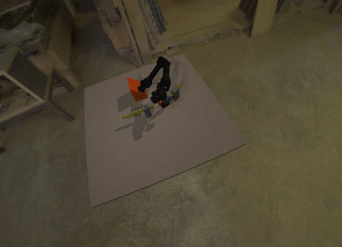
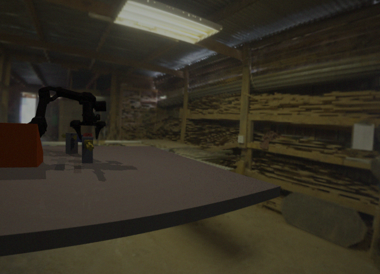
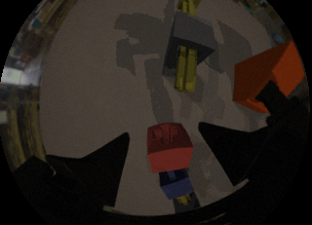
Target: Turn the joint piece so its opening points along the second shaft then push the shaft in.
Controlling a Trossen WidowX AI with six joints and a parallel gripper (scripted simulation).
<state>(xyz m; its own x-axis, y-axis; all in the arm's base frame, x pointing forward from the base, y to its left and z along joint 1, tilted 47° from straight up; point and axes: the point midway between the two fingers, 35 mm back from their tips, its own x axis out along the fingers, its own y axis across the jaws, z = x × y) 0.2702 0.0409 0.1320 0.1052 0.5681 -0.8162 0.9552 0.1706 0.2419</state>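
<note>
My gripper tip is 20 mm to the right of the red square joint piece, 10 mm below it and 10 mm past it.
</note>
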